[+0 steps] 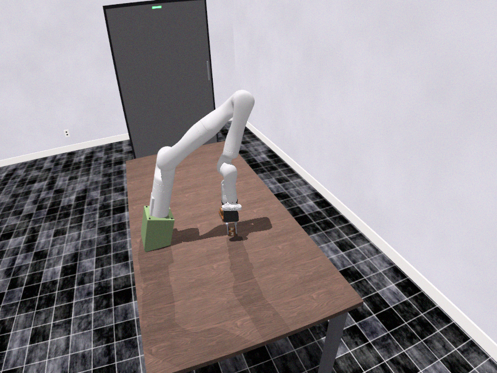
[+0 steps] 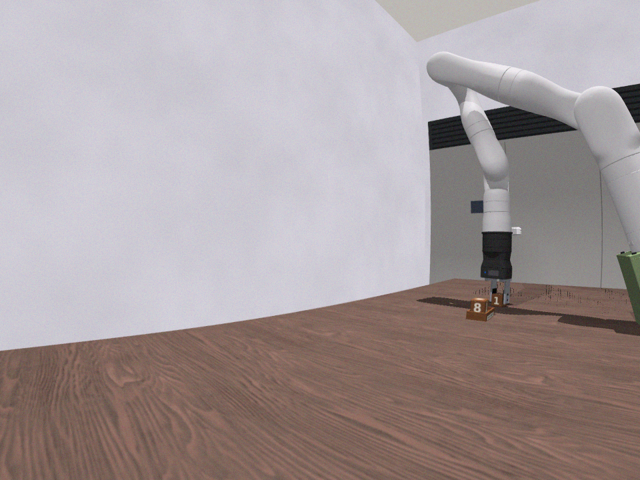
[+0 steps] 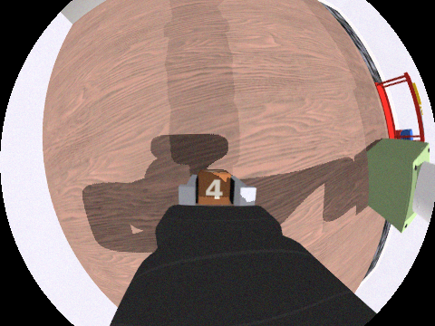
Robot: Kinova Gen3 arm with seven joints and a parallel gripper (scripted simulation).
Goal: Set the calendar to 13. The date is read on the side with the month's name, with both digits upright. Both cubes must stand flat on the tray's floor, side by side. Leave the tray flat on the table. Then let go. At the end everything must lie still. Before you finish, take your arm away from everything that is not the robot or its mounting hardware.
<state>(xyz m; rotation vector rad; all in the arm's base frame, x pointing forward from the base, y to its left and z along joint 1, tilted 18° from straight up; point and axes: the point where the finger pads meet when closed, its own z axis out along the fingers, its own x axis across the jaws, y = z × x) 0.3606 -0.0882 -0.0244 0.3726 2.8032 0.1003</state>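
The calendar tray lies 16 cm to the left of my hand and 2 cm below it. Round my hand: brown number cube 1 cm below.
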